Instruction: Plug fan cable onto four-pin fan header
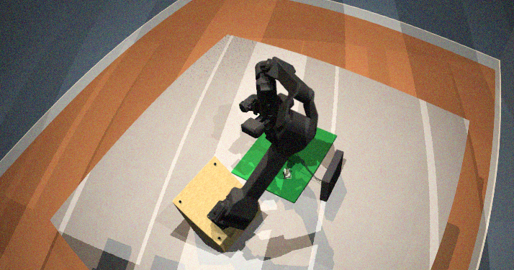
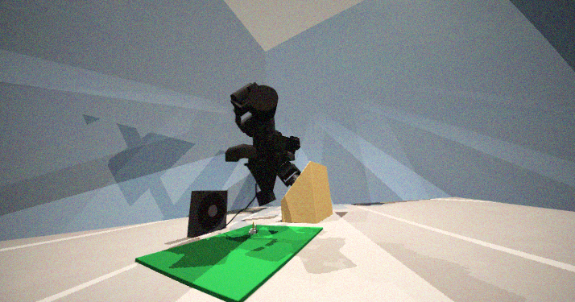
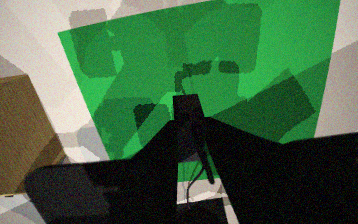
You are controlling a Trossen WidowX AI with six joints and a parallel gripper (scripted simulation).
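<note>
Right now my gripper tip is 20 mm short of the green board, 40 mm to the left of it and 120 mm above it. Round my gripper tip: black fan (20 mm behind, 230 mm to the right, 40 mm below); then four-pin header (50 mm behind, 90 mm to the right, 100 mm below); then fan plug (10 mm to the right, 10 mm below).
</note>
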